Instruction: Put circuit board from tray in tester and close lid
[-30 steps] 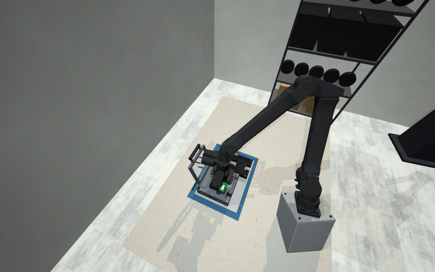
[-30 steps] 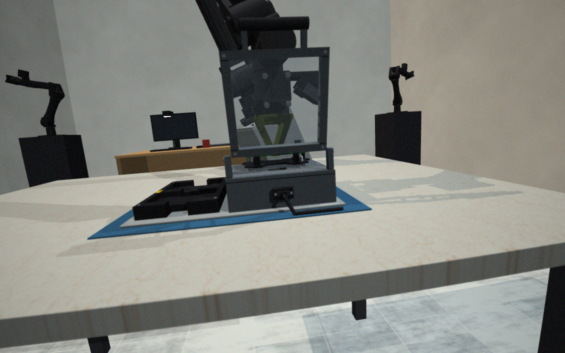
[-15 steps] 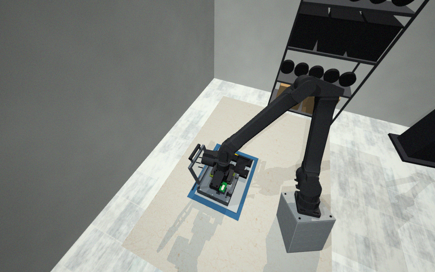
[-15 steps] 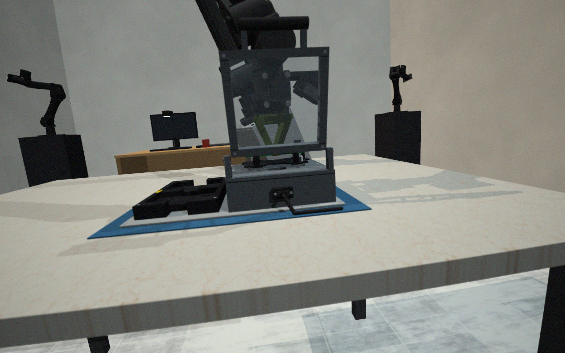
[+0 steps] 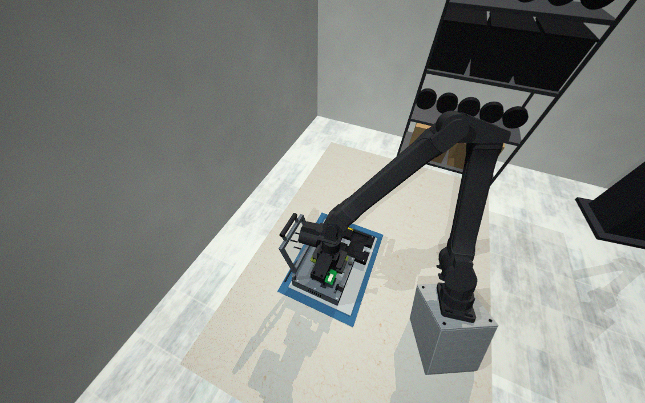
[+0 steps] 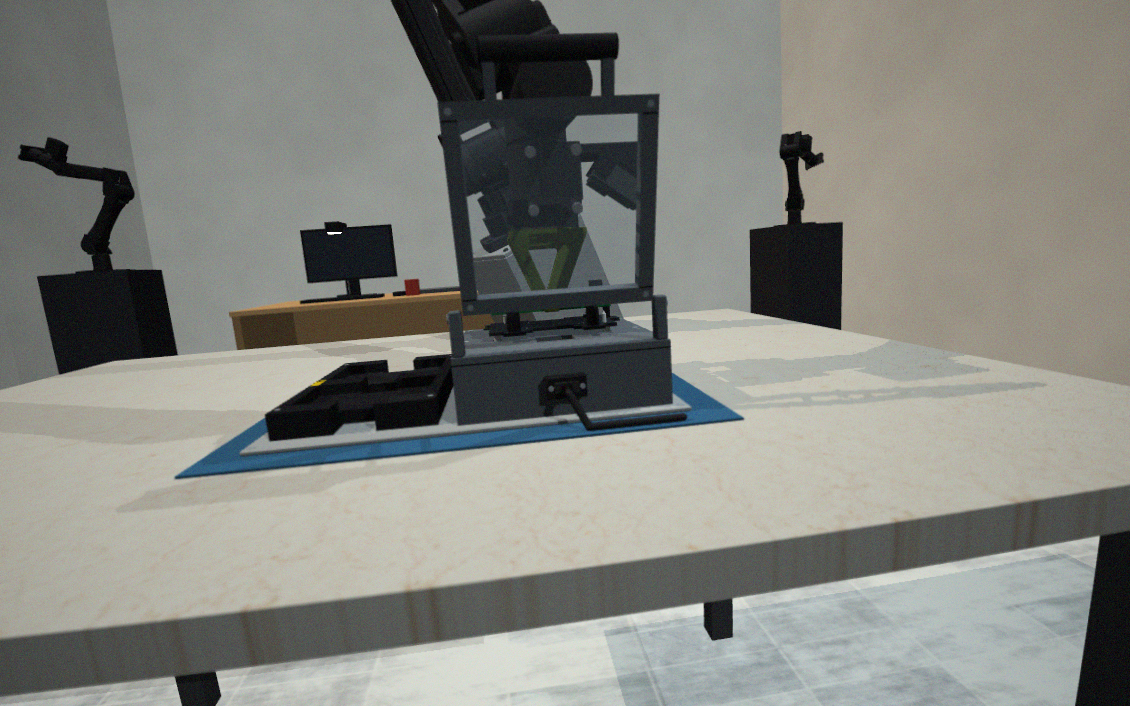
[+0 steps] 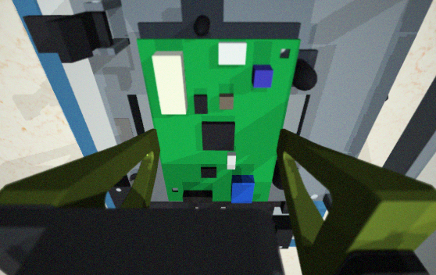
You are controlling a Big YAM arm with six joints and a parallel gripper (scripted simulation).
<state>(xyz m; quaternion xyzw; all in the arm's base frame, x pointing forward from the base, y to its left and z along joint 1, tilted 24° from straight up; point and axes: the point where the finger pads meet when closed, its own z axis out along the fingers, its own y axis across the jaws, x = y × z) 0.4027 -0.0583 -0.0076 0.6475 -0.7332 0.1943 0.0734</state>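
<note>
Right now the green circuit board is right at my hand. Round my hand: latch hook 70 mm to the left, 50 mm behind; then dark plate 20 mm below, 10 mm to the left, 10 mm ahead; then clear lid 120 mm ahead, 90 mm above, 20 mm to the right.
</note>
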